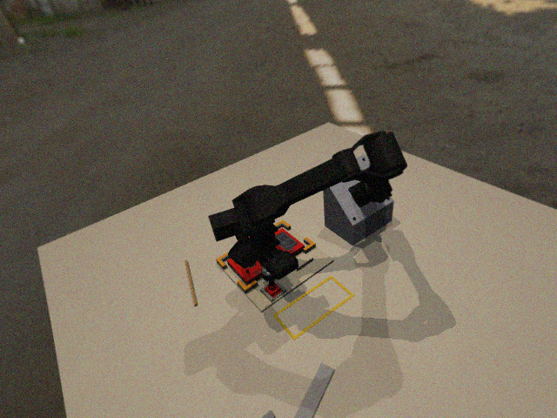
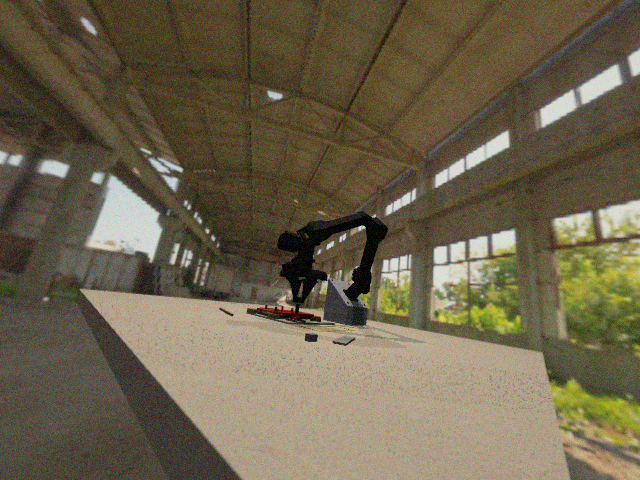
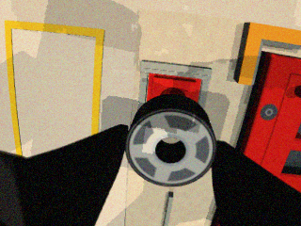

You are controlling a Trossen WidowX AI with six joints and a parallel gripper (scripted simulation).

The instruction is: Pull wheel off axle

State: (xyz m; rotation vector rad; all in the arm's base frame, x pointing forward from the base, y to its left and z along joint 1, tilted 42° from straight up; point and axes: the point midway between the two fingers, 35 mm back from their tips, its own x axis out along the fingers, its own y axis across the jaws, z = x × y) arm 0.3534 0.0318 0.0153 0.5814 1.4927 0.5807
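Right now the grey axle base is 4 cm below my gripper tip. Also, from my gripper tip: thin wooden stick (18 cm to the right, 16 cm ahead, 7 cm below).
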